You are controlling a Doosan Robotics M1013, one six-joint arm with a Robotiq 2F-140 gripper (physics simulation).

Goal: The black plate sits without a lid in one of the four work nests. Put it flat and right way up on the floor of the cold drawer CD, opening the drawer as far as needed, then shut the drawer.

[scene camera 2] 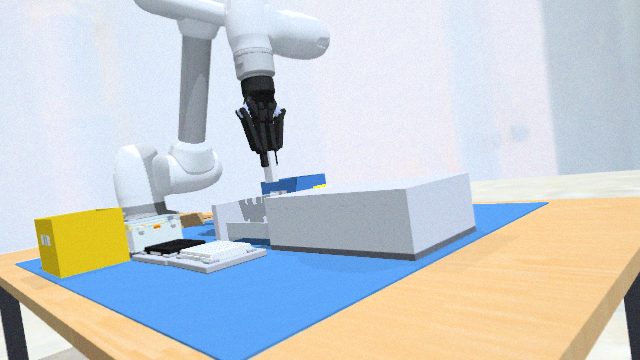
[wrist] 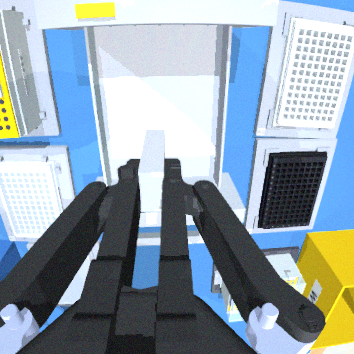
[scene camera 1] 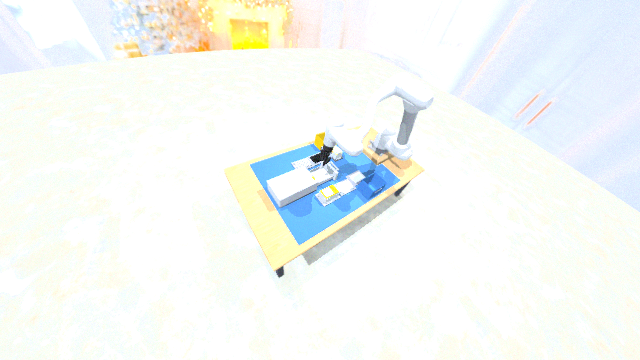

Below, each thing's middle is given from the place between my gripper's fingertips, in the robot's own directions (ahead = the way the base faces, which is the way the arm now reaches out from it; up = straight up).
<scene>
Now: hand 180 mm to the left of the black plate (wrist: 291,182), 140 mm past it and 110 mm above it.
</scene>
